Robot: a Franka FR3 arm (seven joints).
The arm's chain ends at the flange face. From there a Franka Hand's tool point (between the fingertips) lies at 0.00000 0.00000 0.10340 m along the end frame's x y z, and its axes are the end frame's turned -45 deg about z.
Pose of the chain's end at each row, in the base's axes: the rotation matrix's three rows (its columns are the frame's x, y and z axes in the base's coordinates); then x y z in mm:
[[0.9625, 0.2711, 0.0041], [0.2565, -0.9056, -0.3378], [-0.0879, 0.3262, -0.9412]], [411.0, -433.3, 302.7]
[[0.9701, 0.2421, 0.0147], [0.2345, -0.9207, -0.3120], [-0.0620, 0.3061, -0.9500]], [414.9, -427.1, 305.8]
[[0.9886, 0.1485, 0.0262], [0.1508, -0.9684, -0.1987], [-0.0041, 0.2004, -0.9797]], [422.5, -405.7, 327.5]
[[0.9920, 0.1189, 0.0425], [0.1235, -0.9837, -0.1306], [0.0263, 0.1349, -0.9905]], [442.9, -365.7, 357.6]
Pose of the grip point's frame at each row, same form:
[[0.4889, 0.8723, 0.0041], [0.8217, -0.4590, -0.3378], [-0.2928, 0.1685, -0.9412]], [411.4, -468.2, 205.4]
[[0.5148, 0.8572, 0.0147], [0.8168, -0.4852, -0.3120], [-0.2603, 0.1726, -0.9500]], [416.4, -459.4, 207.6]
[[0.5940, 0.8041, 0.0262], [0.7914, -0.5781, -0.1987], [-0.1446, 0.1388, -0.9797]], [425.2, -426.2, 226.2]
[[0.6174, 0.7855, 0.0425], [0.7829, -0.6083, -0.1306], [-0.0768, 0.1140, -0.9905]], [447.3, -379.2, 255.2]

